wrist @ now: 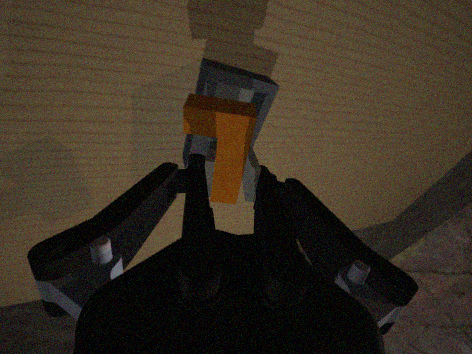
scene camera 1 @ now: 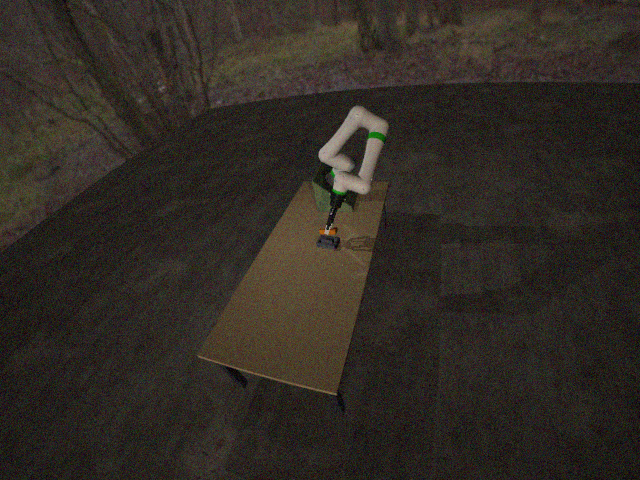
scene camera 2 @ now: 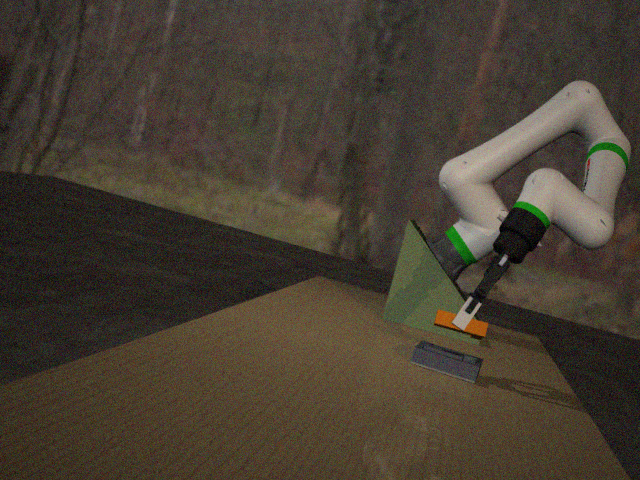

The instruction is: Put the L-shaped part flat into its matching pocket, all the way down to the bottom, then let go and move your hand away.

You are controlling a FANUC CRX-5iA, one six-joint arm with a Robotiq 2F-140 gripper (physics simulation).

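Places are measured from the arm's base along level axes (x left, y up, z ahead), in millimetres.
Pixels of known places: gripper, fingertip midpoint: point(wrist: 229, 157) point(scene camera 1: 326, 233) point(scene camera 2: 456, 328); arm's base, origin of the base link: point(scene camera 1: 333, 180) point(scene camera 2: 439, 260).
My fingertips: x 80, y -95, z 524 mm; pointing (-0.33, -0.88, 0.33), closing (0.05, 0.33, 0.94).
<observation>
Ahead of a thing's pixels: the offset from my fingertips to its top centre. Level surfaces: height alone.
The orange L-shaped part @[dy +30, dx +7, dz -18 mm] point(scene camera 1: 333, 230) point(scene camera 2: 446, 317) point(wrist: 232, 145) is held in the air, above the grey block with the pocket @[dy -52, dx +2, dz +15 mm] point(scene camera 1: 328, 242) point(scene camera 2: 445, 362) point(wrist: 265, 107). My gripper point(scene camera 1: 327, 232) point(scene camera 2: 466, 321) point(wrist: 229, 157) is shut on the long arm of the part. In the wrist view the part overlaps the block and hides much of its pocket. In scene camera 2 a gap shows between the part and the block.
The block stands on the wooden table @[dy -89 mm] point(scene camera 1: 294, 304) point(scene camera 2: 232, 392) point(wrist: 340, 125). A green wedge-shaped panel point(scene camera 1: 321, 198) point(scene camera 2: 413, 289) stands behind it, by the arm's base. Shadows of the arm fall across the table beside the block.
</observation>
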